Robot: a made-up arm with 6 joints. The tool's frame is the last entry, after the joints. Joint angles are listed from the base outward.
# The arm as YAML. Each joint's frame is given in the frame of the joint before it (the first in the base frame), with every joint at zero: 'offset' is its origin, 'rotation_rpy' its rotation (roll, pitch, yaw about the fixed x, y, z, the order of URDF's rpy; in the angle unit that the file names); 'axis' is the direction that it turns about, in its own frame. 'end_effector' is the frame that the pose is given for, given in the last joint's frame.
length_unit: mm
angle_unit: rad
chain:
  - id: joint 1
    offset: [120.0, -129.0, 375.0]
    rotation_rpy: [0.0, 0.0, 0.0]
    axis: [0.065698, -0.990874, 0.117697]
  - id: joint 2
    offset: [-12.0, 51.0, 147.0]
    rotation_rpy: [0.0, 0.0, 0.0]
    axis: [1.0, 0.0, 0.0]
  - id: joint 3
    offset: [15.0, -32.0, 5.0]
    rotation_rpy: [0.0, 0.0, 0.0]
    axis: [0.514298, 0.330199, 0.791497]
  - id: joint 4
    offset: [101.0, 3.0, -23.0]
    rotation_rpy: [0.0, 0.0, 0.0]
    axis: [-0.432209, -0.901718, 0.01]
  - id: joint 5
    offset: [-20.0, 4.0, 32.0]
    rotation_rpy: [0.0, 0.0, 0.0]
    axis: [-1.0, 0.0, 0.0]
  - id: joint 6
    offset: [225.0, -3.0, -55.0]
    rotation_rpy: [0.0, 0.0, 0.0]
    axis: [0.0, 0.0, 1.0]
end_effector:
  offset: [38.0, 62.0, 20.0]
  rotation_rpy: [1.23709, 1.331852, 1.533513]
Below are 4 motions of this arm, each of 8 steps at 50 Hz.
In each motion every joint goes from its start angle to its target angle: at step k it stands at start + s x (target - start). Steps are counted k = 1, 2, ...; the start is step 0. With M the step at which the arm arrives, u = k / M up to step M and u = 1 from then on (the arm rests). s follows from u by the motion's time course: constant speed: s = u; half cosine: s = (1 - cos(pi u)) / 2; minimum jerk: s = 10 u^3 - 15 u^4 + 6 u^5.
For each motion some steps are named. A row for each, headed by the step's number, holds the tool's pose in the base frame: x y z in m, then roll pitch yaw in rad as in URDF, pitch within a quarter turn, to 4 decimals.
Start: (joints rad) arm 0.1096 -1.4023 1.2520 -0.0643 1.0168 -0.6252
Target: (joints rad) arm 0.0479 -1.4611 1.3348 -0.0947 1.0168 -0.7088
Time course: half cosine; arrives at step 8
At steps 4, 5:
4: 0.2860 -0.0782 0.2224 -2.2629 0.1920 -1.4731
5: 0.2801 -0.0806 0.2178 -2.2765 0.1903 -1.4839

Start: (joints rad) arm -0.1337 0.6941 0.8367 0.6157 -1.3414 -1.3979
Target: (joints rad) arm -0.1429 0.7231 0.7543 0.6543 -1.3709 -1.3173
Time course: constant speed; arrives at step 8
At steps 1, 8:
1: 0.4365 0.0086 0.6701 2.1711 -0.8316 1.8578
8: 0.4455 -0.0153 0.6677 2.1063 -0.8502 1.7870

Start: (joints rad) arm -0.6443 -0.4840 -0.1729 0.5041 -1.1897 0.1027
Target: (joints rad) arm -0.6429 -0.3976 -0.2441 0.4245 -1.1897 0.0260
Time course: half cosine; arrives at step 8
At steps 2, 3, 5, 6, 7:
2: 0.5198 -0.0057 0.4075 1.4981 0.9205 1.9520
3: 0.5229 -0.0108 0.4082 1.5032 0.9164 1.9260
5: 0.5299 -0.0234 0.4096 1.5167 0.9060 1.8655
6: 0.5326 -0.0289 0.4101 1.5229 0.9014 1.8403
7: 0.5344 -0.0326 0.4105 1.5273 0.8982 1.8235

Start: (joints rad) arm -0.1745 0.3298 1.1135 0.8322 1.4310 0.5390
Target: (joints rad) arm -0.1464 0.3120 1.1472 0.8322 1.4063 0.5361
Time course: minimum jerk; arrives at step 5
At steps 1, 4, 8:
1: 0.3797 0.0541 0.5859 -1.4645 0.9748 -0.4994
4: 0.3692 0.0612 0.5939 -1.4116 0.9693 -0.4173
8: 0.3685 0.0617 0.5944 -1.4083 0.9688 -0.4121

